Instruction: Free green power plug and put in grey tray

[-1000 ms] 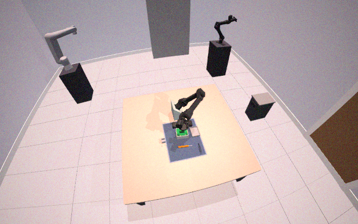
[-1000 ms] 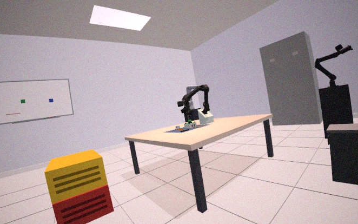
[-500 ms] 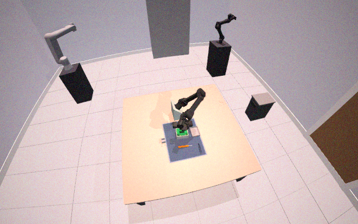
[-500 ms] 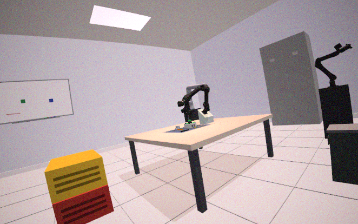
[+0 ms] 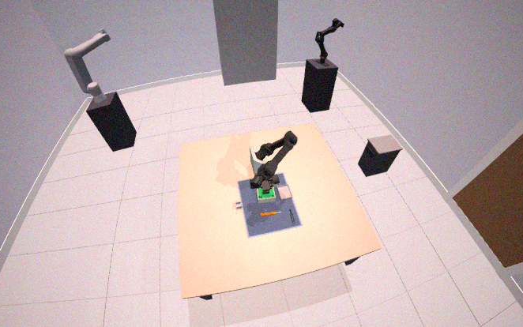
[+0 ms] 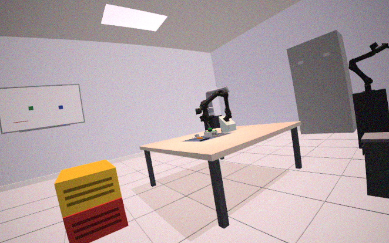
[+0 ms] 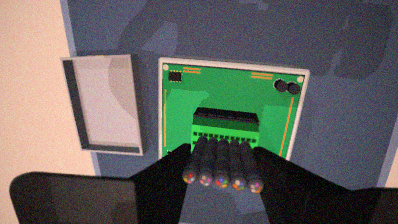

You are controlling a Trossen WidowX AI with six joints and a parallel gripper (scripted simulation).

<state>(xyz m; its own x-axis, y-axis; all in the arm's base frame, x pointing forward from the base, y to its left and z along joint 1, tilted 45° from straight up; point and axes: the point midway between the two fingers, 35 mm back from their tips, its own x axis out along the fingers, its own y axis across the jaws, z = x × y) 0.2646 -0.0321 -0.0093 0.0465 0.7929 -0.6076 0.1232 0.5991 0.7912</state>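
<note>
Right now my gripper tip is 2 cm above the green power plug. From my gripper tip the other things lie so: blue mat: 11 cm below, 5 cm ahead.
</note>
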